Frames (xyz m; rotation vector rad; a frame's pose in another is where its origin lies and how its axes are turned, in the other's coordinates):
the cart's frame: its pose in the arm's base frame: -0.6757 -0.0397 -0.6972 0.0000 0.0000 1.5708
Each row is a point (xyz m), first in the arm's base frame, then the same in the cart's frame.
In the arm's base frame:
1: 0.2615 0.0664 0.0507
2: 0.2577 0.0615 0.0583
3: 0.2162 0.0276 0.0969
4: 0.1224 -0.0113 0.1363
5: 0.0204 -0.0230 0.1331
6: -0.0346 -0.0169 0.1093
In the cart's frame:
1: 0.1061 -0.9372 0.7479
2: 0.1012 -0.9334 0.7555
3: 0.0673 -0.8919 0.7941
4: 0.0284 -0.7981 0.8335
5: 0.0167 -0.6961 0.8303
6: 0.0228 -0.6411 0.8065

